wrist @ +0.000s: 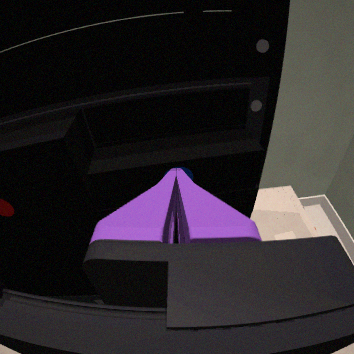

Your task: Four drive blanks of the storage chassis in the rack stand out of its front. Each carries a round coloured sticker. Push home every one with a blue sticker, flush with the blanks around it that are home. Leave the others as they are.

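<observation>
The black chassis front [150, 60] fills most of the wrist view. A blue sticker [187, 174] shows in part just behind and right of my fingertips, on a dark blank whose edges are hard to make out. A red sticker [6, 207] shows at the left edge, on another dark part of the chassis. My gripper [175, 176] is shut, with its purple fingers together and no thing between them. Its tips are at the blue sticker and cover most of it; whether they touch it I cannot tell. The other stickers do not show.
Two grey round screws [262, 46] [256, 105] sit near the chassis's right edge. A recessed dark slot with a ledge [175, 152] lies above the fingertips. A grey-green wall [320, 90] stands at the right. A pale block [275, 205] and a light tray [335, 220] are at the lower right.
</observation>
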